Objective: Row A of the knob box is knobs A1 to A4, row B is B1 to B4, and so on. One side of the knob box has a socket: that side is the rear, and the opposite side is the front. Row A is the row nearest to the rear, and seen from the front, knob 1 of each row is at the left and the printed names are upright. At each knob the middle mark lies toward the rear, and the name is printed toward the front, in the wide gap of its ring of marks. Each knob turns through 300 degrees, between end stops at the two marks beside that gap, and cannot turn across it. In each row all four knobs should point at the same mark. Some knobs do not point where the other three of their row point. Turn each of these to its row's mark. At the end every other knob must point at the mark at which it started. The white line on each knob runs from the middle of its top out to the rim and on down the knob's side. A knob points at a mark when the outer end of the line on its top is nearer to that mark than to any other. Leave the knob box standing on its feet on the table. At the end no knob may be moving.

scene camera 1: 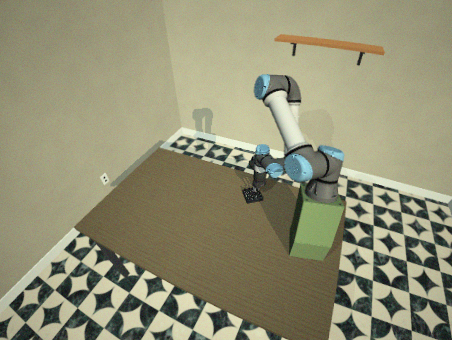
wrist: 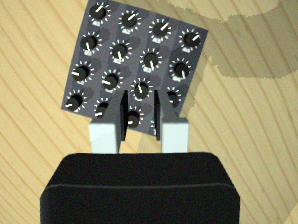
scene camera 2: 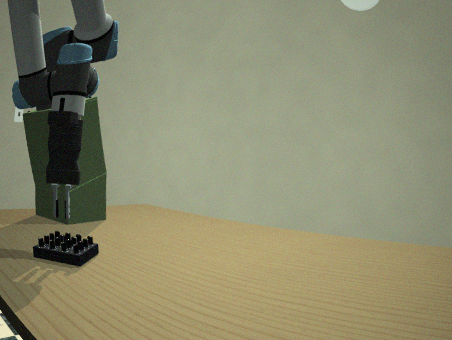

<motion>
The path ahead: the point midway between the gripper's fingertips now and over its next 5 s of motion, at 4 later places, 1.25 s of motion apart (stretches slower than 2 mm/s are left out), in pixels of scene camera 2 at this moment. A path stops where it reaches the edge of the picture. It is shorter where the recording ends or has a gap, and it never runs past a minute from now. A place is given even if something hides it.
My gripper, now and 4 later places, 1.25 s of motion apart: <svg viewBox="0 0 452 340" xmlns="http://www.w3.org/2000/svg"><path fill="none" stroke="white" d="M61 217L62 232L62 239L61 232L61 211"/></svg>
</motion>
